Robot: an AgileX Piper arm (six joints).
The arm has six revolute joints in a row. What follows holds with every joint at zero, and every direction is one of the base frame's.
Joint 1 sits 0.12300 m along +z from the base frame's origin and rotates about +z.
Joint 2 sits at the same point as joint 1 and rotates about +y.
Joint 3 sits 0.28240 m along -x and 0.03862 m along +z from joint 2 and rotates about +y.
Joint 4 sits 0.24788 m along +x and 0.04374 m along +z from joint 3 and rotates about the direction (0.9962, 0, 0.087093).
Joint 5 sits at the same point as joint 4 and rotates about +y.
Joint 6 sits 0.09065 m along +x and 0.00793 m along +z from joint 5 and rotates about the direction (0.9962, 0, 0.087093).
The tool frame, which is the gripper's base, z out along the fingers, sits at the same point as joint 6; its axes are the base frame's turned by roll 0.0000, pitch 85.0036 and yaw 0.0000 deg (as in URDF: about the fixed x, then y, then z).
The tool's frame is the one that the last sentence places.
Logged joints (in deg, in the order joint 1, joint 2, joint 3, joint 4, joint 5, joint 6), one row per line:
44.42 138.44 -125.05 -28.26 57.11 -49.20
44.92 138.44 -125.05 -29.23 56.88 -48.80
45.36 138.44 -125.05 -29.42 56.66 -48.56
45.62 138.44 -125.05 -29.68 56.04 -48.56
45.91 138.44 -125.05 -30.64 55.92 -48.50
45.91 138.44 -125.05 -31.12 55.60 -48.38
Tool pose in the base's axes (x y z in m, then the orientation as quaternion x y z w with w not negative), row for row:
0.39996 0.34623 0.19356 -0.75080 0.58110 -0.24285 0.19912
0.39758 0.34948 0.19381 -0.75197 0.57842 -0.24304 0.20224
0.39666 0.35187 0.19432 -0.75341 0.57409 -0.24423 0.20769
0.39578 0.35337 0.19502 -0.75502 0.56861 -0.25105 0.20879
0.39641 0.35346 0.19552 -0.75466 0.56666 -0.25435 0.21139
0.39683 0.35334 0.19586 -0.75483 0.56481 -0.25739 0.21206
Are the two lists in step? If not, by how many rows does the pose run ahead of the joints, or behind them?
The pose runs 1 row ahead of the joints: the pose in row i belongs to the joints in row i + 1.
